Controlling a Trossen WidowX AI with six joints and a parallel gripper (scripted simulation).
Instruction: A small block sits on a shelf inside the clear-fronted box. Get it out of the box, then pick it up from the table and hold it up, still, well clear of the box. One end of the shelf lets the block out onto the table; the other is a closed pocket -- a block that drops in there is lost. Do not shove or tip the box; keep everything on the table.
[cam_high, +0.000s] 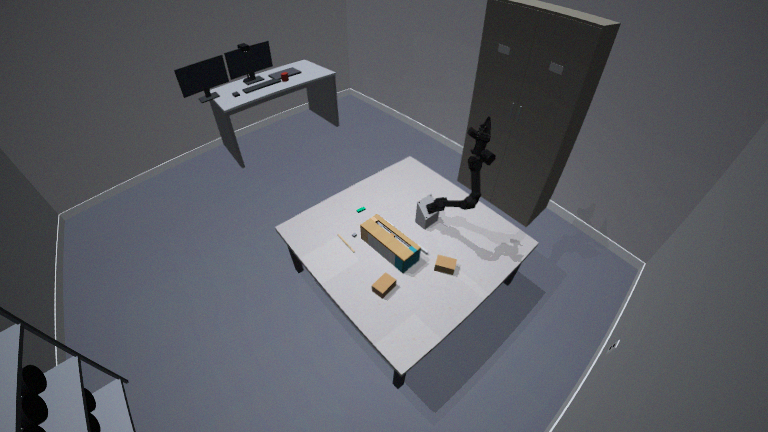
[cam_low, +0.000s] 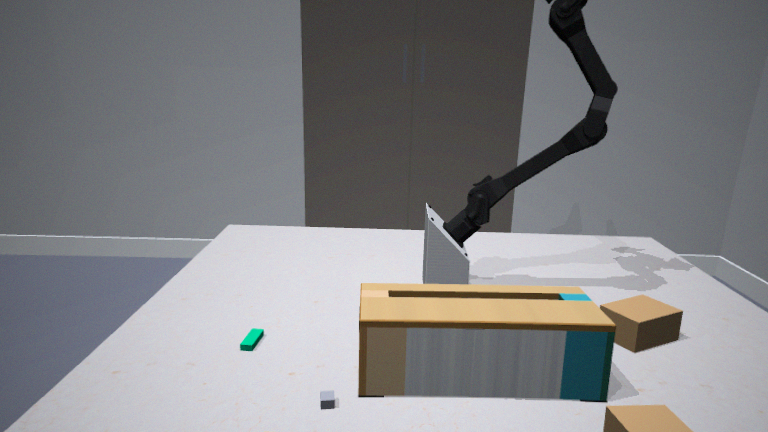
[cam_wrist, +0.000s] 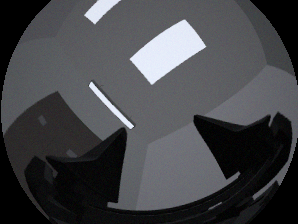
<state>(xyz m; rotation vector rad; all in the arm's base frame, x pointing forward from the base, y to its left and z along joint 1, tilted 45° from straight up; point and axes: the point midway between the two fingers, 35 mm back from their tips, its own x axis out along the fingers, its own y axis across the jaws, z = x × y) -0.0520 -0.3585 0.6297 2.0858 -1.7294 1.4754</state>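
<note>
Right now my gripper tip is 47 cm short of the clear-fronted box, 14 cm to the left of it and 79 cm above it. Round my gripper tip: thin stick 72 cm ahead, 33 cm to the right, 84 cm below; grey cube 64 cm ahead, 35 cm to the right, 84 cm below; green bar 48 cm ahead, 54 cm to the right, 84 cm below.
</note>
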